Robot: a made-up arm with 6 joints. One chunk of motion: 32 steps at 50 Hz.
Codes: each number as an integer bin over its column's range. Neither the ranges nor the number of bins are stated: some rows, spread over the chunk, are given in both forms.
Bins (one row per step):
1: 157 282 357 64 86 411
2: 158 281 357 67 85 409
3: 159 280 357 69 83 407
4: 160 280 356 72 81 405
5: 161 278 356 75 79 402
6: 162 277 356 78 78 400
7: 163 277 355 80 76 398
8: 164 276 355 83 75 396
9: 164 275 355 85 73 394
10: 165 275 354 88 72 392
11: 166 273 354 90 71 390
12: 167 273 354 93 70 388
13: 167 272 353 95 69 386
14: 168 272 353 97 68 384
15: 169 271 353 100 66 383
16: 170 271 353 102 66 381
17: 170 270 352 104 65 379
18: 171 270 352 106 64 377
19: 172 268 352 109 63 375
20: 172 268 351 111 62 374
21: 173 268 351 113 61 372
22: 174 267 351 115 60 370
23: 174 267 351 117 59 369
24: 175 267 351 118 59 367
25: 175 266 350 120 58 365
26: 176 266 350 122 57 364
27: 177 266 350 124 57 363
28: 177 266 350 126 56 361
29: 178 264 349 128 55 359
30: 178 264 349 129 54 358
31: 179 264 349 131 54 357
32: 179 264 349 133 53 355
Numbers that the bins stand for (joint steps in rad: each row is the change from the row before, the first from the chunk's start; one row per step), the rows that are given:
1: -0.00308 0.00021 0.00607 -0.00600 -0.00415 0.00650
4: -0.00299 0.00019 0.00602 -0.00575 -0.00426 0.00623
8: -0.00286 0.00016 0.00598 -0.00540 -0.00439 0.00582
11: -0.00280 0.00014 0.00593 -0.00518 -0.00447 0.00555
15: -0.00271 0.00012 0.00589 -0.00487 -0.00458 0.00524
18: -0.00265 0.00011 0.00584 -0.00468 -0.00462 0.00497
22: -0.00255 0.00009 0.00580 -0.00440 -0.00471 0.00465
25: -0.00252 0.00008 0.00575 -0.00424 -0.00475 0.00443
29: -0.00243 0.00007 0.00571 -0.00399 -0.00482 0.00416
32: -0.00240 0.00007 0.00571 -0.00384 -0.00486 0.00398
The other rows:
2: -0.00305 0.00020 0.00607 -0.00590 -0.00417 0.00641
3: -0.00302 0.00019 0.00607 -0.00584 -0.00421 0.00632
5: -0.00296 0.00018 0.00602 -0.00565 -0.00430 0.00609
6: -0.00293 0.00017 0.00602 -0.00556 -0.00432 0.00600
7: -0.00290 0.00017 0.00598 -0.00550 -0.00436 0.00591
9: -0.00286 0.00015 0.00598 -0.00534 -0.00443 0.00573
10: -0.00283 0.00015 0.00593 -0.00524 -0.00445 0.00564
12: -0.00277 0.00014 0.00593 -0.00509 -0.00449 0.00546
13: -0.00277 0.00013 0.00589 -0.00503 -0.00451 0.00537
14: -0.00274 0.00013 0.00589 -0.00496 -0.00454 0.00528
16: -0.00268 0.00012 0.00589 -0.00481 -0.00458 0.00515
17: -0.00268 0.00011 0.00584 -0.00474 -0.00460 0.00506
19: -0.00261 0.00010 0.00584 -0.00459 -0.00464 0.00488
20: -0.00261 0.00010 0.00580 -0.00452 -0.00467 0.00483
21: -0.00258 0.00010 0.00580 -0.00446 -0.00469 0.00474
23: -0.00255 0.00009 0.00580 -0.00434 -0.00473 0.00461
24: -0.00252 0.00009 0.00580 -0.00431 -0.00473 0.00452
26: -0.00249 0.00008 0.00575 -0.00418 -0.00477 0.00438
27: -0.00246 0.00008 0.00575 -0.00412 -0.00477 0.00434
28: -0.00246 0.00008 0.00575 -0.00405 -0.00479 0.00425
30: -0.00243 0.00007 0.00571 -0.00396 -0.00484 0.00411
31: -0.00240 0.00007 0.00571 -0.00390 -0.00484 0.00407

